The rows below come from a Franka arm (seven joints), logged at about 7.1 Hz.
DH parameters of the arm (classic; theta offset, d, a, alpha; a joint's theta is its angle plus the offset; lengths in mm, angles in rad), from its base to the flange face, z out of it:
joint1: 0 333 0 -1.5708
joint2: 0 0 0 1.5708
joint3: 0 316 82.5 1.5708
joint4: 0 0 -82.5 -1.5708
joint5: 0 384 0 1.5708
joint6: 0 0 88 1.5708
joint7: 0 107 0 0
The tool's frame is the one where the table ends.
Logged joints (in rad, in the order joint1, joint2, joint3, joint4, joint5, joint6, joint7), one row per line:
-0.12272 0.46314 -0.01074 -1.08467 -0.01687 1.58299 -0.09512
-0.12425 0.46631 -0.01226 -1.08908 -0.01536 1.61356 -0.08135
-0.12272 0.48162 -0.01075 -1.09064 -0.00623 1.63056 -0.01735
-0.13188 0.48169 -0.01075 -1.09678 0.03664 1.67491 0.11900
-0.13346 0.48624 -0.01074 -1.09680 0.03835 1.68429 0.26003
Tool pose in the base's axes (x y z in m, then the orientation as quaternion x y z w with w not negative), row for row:
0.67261 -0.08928 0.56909 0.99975 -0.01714 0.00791 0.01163
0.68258 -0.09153 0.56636 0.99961 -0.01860 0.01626 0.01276
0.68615 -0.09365 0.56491 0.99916 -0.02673 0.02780 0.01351
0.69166 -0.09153 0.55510 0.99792 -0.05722 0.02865 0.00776
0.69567 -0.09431 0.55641 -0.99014 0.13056 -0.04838 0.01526
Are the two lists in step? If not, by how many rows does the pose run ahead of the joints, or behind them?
The pose runs 1 row behind the joints: the pose in row i belongs to the joints in row i - 1.
